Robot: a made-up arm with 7 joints. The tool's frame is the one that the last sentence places.
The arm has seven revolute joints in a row. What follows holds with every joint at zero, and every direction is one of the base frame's. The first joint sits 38 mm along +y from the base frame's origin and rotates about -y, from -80 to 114.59 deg. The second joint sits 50 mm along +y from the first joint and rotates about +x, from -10 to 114.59 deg. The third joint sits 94 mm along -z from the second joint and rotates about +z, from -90 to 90 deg. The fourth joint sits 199 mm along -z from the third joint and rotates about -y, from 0 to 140 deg. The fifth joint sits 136 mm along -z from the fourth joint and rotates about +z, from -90 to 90 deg. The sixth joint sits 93 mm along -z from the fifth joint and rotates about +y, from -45 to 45 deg. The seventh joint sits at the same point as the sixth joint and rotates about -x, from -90 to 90 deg. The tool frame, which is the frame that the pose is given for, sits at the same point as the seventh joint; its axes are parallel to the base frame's.
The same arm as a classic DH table. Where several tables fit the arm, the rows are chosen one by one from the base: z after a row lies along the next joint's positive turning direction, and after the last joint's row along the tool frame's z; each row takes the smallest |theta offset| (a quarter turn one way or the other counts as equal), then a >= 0, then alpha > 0; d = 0 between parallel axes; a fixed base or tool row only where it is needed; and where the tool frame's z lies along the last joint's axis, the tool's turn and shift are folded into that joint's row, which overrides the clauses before.
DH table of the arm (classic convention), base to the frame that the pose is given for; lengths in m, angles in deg. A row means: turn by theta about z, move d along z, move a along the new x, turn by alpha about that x. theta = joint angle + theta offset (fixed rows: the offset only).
base (fixed): a 0  alpha 90  d 0  theta offset 0
joint 1: a 0  alpha 90  d -0.088  theta offset 90
joint 2: a 0  alpha 90  d 0  theta offset 90
joint 3: a 0  alpha 90  d -0.293  theta offset 90
joint 4: a 0  alpha -90  d 0  theta offset 0
joint 5: a 0  alpha -90  d -0.229  theta offset 0
joint 6: a 0  alpha 90  d 0  theta offset -90
joint 7: a 0  alpha 90  d 0  theta offset 90
tool (fixed): a 0  alpha 0  d 0  theta offset -90
Joint limits (deg, base to tool): -80..114.59 -10..114.59 -90..90 0..140 -90..90 -45..45 -90..90

